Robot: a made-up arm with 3 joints.
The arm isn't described. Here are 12 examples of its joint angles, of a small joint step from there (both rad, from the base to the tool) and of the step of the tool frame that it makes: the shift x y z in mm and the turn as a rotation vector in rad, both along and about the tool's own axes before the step.
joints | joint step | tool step
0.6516 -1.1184 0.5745 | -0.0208 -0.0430 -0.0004 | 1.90 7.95 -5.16 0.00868 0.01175 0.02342
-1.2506 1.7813 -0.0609 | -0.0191 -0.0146 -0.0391 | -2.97 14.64 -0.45 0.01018 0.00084 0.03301
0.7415 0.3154 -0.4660 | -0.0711 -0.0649 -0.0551 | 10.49 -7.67 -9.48 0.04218 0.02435 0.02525
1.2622 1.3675 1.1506 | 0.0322 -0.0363 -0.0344 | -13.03 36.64 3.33 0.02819 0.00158 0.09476
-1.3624 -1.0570 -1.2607 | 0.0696 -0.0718 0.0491 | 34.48 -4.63 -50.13 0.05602 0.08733 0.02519
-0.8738 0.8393 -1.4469 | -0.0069 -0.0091 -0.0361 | -2.61 6.43 1.51 0.02230 0.00163 0.02951
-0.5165 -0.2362 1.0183 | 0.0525 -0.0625 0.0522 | -26.45 44.02 10.81 -0.02683 -0.02647 0.06264
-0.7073 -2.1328 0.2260 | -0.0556 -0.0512 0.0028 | -11.19 -6.78 12.37 0.02008 -0.01646 0.00648
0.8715 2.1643 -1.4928 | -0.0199 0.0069 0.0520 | 7.30 -11.80 -7.53 -0.04964 0.00262 -0.05667
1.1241 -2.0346 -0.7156 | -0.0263 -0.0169 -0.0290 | -10.97 9.76 10.54 0.01463 -0.01470 0.02813
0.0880 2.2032 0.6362 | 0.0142 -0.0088 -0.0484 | -3.67 20.57 -0.95 0.02919 0.00902 0.06104
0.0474 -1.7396 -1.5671 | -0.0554 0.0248 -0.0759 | -25.85 41.55 21.01 -0.02743 -0.03988 0.05172
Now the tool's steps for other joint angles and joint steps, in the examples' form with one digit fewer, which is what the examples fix.
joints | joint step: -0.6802 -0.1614 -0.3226 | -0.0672 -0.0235 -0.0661
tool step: 0.2 -18.4 7.9 0.0439 -0.0040 0.0095
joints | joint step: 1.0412 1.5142 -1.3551 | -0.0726 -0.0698 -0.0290
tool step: 14.2 -7.3 -20.1 0.0192 0.0330 0.0081
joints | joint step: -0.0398 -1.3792 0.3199 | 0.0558 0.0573 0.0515
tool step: 3.3 -1.2 -3.8 -0.0546 -0.0067 -0.0499
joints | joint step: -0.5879 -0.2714 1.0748 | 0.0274 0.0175 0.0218
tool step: -6.3 -4.2 6.6 -0.0072 -0.0131 -0.0129
